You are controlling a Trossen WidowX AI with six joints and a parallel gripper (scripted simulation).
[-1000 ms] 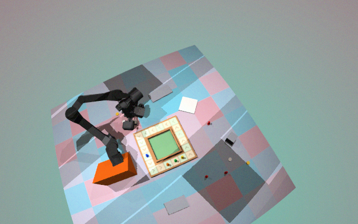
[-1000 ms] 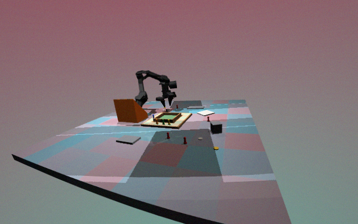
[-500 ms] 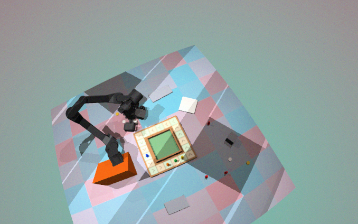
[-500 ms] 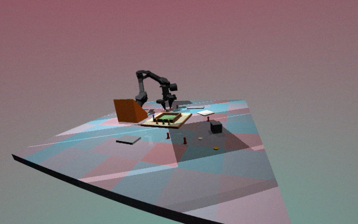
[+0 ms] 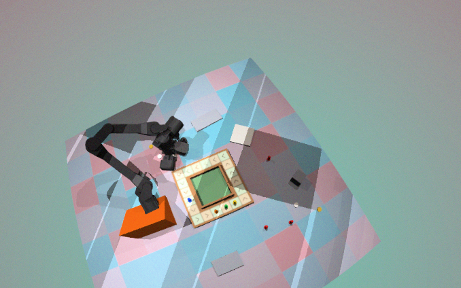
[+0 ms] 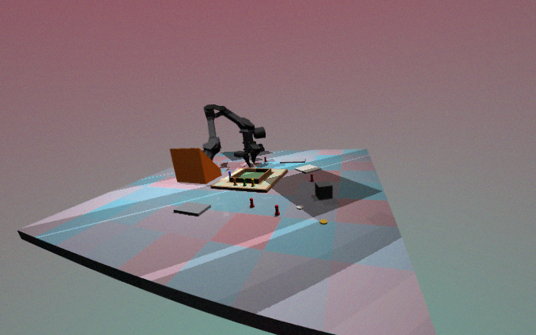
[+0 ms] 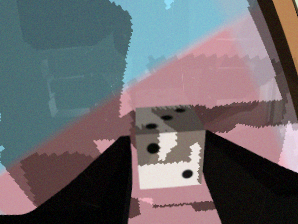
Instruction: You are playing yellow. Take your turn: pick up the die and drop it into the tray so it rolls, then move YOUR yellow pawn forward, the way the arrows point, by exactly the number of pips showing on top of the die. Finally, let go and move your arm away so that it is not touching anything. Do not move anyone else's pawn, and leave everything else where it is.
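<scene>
Right now the yellow pawn is 33 cm to the right of my gripper tip, 14 cm ahead of it and 2 cm above it. The rest, counted from my gripper tip: green tray 22 cm to the right, 9 cm ahead; blue pawn 23 cm to the right, 3 cm behind, 2 cm above; white die right at my gripper tip.
</scene>
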